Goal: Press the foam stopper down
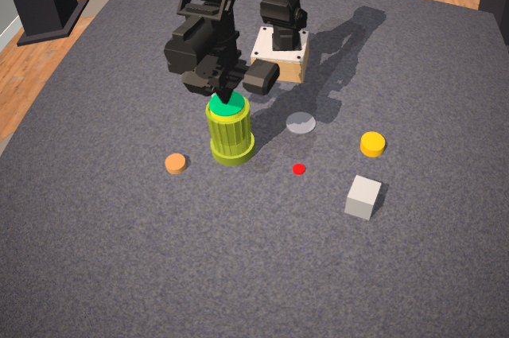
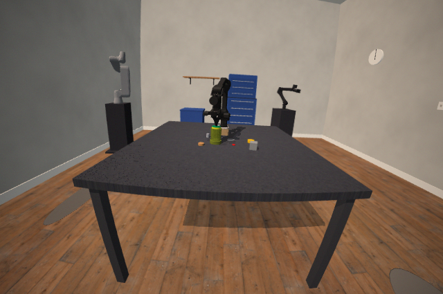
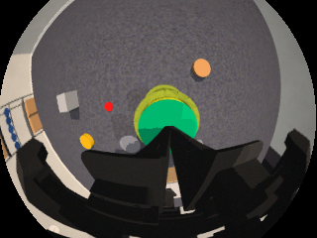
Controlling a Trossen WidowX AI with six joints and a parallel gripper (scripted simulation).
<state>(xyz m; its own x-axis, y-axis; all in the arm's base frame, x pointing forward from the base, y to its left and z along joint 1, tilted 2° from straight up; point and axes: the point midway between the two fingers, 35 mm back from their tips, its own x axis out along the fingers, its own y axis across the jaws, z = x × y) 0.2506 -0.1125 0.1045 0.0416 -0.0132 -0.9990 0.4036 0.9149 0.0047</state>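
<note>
Right now the green foam stopper is 5 cm below my hand. From my hand the other things lie so: red dot (16 cm below, 12 cm to the left, 5 cm ahead); grey disc (16 cm below, 13 cm to the left, 6 cm behind); orange disc (15 cm below, 11 cm to the right, 4 cm ahead).
</note>
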